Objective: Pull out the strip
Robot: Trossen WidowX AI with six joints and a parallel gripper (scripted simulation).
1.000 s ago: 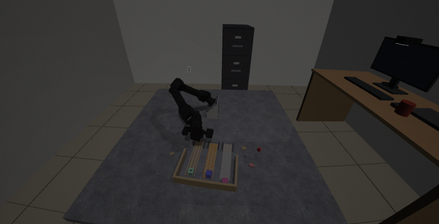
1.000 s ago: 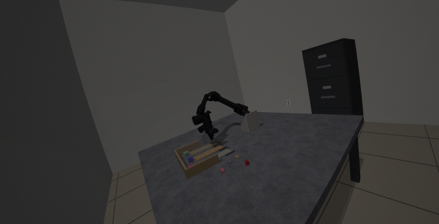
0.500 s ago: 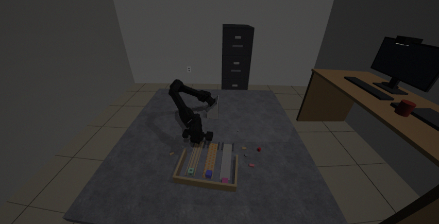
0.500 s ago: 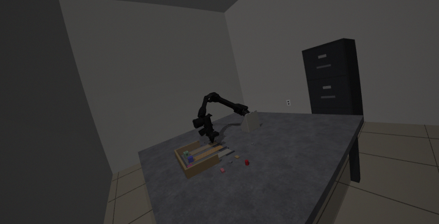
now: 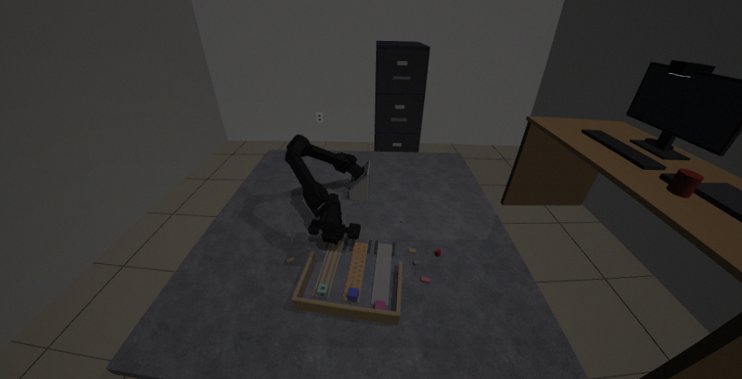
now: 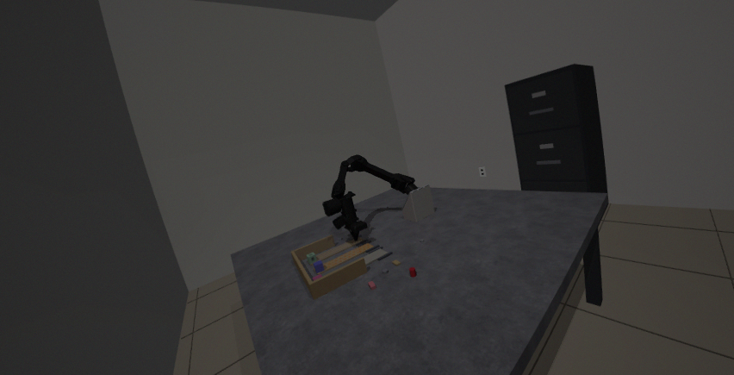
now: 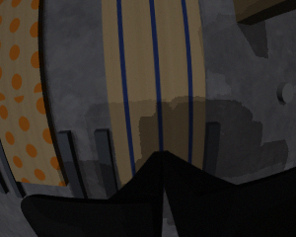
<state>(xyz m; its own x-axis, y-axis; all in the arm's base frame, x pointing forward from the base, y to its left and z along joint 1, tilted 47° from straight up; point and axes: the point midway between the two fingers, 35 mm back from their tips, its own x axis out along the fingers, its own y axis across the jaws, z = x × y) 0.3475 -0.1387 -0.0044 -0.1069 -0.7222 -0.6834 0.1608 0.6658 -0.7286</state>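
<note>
The striped strip is 10 cm ahead of my gripper tip and 2 cm to the right of it.
</note>
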